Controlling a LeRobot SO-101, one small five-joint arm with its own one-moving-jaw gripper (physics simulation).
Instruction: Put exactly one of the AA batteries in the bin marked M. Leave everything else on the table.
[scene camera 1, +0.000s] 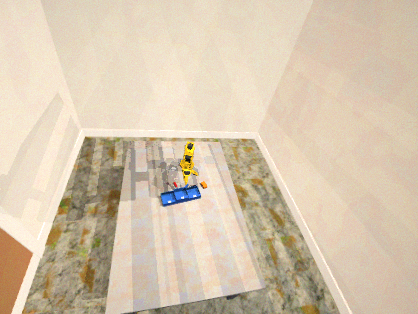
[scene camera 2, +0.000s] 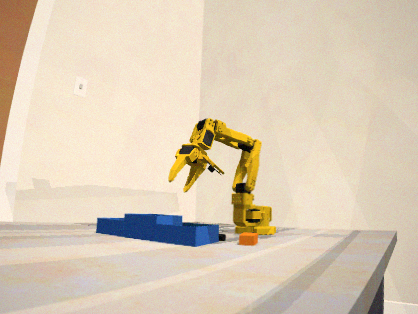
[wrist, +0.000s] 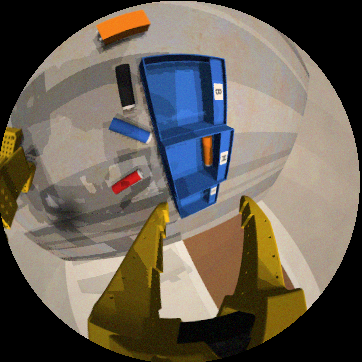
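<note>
An orange battery lies inside the middle bin marked M, beside the wall with the label, in the wrist view. A blue battery and a smaller red battery lie on the table beside the tray. A thicker black battery lies beside the bin marked B. My gripper is open and empty, with a wide gap between its jaws. It hangs above the blue tray, clear of it.
An orange block lies on the table past the black battery. A third bin with a small, unreadable label is at the tray's far end from B. The arm's base stands behind the tray on the table.
</note>
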